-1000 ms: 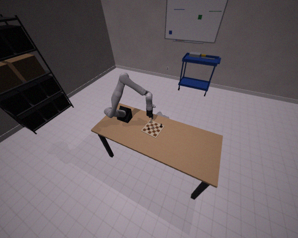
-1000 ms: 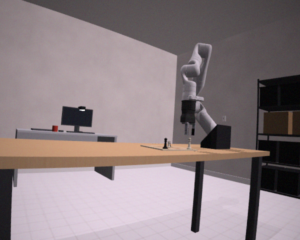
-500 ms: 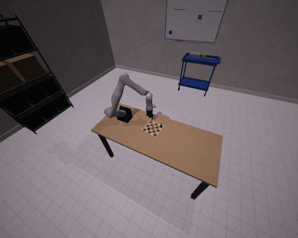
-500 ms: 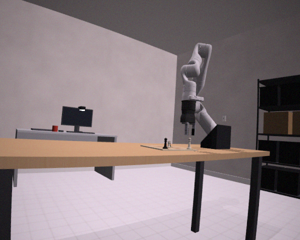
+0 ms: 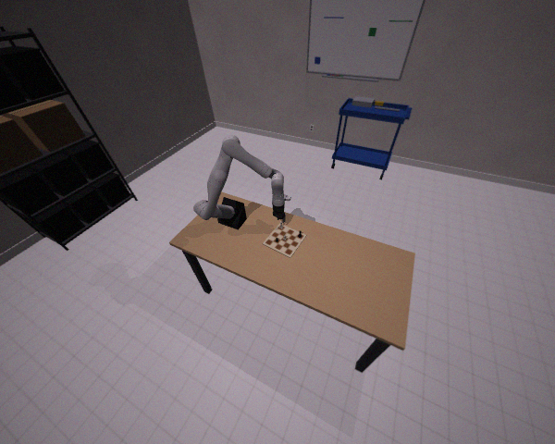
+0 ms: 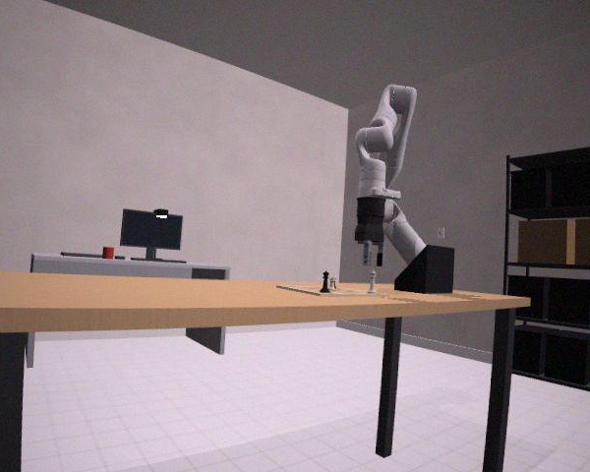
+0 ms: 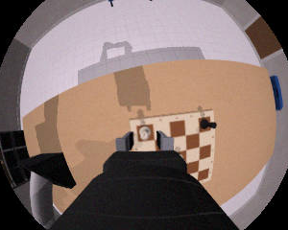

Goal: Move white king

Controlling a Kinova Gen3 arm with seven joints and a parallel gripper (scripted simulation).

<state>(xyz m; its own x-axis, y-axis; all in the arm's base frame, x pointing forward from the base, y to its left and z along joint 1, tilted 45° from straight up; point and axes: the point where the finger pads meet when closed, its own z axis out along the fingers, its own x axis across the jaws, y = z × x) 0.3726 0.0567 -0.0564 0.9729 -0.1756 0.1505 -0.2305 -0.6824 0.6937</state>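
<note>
The white king lies 60 mm below my hand. From my hand the other things lie so: chessboard (60 mm ahead, 90 mm to the right, 90 mm below).
</note>
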